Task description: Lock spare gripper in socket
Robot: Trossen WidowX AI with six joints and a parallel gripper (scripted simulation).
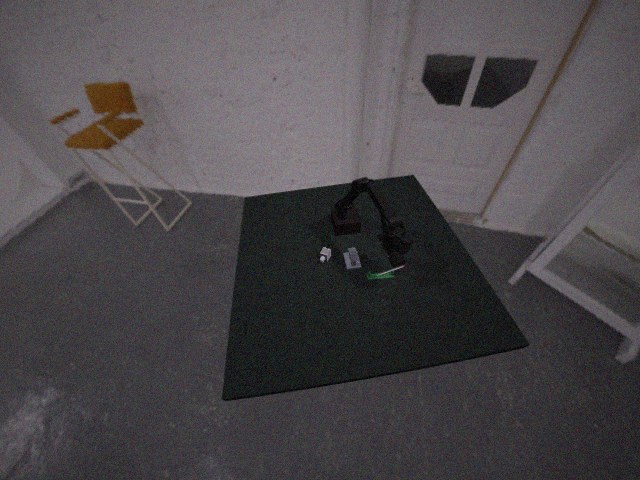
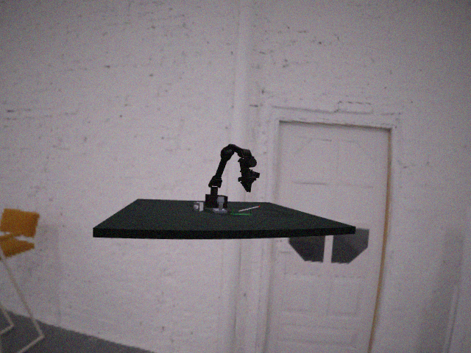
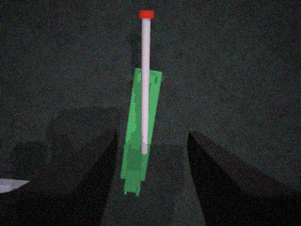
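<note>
The green holder is 10 mm behind my gripper tip, 40 mm to the right of it and 130 mm below it. Round my gripper tip: mount 150 mm behind, 130 mm to the right, 100 mm below.
</note>
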